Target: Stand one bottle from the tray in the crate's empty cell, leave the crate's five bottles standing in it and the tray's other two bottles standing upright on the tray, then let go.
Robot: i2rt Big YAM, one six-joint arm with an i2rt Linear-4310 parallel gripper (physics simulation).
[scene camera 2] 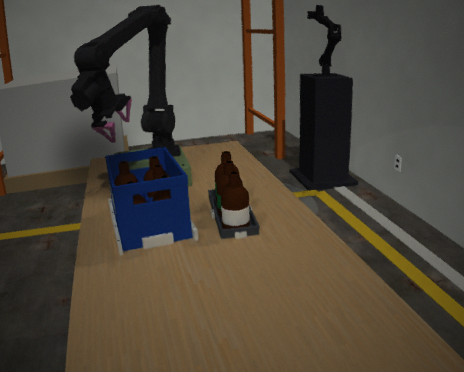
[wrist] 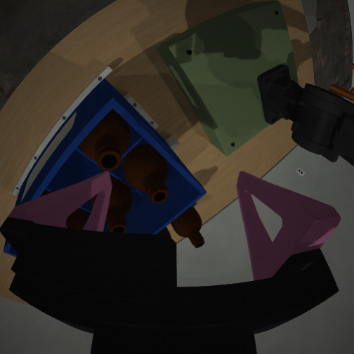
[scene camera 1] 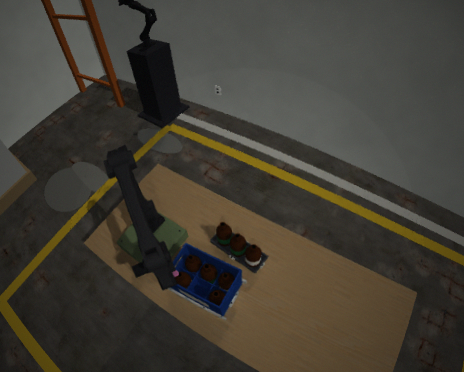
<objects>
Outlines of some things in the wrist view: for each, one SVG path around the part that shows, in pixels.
My gripper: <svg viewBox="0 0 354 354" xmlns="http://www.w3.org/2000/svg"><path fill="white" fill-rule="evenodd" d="M0 227L1 234L11 244L13 249L18 252L11 266L11 270L13 270L15 275L9 290L47 315L82 331L93 333L90 354L256 354L254 334L277 327L305 313L339 291L327 261L320 250L322 244L341 220L341 216L334 209L334 206L269 183L245 171L239 172L236 188L249 249L252 281L208 286L176 287L176 242L166 235L103 231L112 189L108 171L103 171L79 183L74 183L73 185L14 206ZM251 194L282 218L282 227L277 232L273 242L270 240L268 232L258 216ZM97 194L91 213L82 230L67 228L65 224L67 216Z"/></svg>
A green-banded brown bottle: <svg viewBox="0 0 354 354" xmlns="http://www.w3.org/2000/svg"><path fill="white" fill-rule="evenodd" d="M191 205L171 221L171 225L178 235L188 237L192 245L197 248L204 244L203 237L199 232L202 220L195 207Z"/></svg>
</objects>
